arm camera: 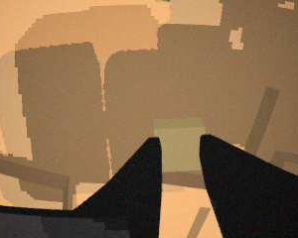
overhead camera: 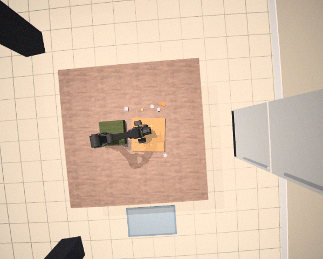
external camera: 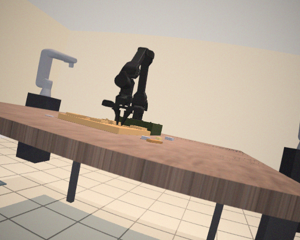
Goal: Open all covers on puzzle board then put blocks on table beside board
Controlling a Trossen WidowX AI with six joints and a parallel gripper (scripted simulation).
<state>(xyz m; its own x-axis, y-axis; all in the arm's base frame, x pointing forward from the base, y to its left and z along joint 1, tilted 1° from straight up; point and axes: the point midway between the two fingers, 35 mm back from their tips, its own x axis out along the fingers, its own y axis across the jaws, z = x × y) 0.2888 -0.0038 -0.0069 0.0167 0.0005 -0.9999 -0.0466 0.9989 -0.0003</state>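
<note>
The puzzle board is 50 mm ahead of my gripper tip and 30 mm to the right of it.
</note>
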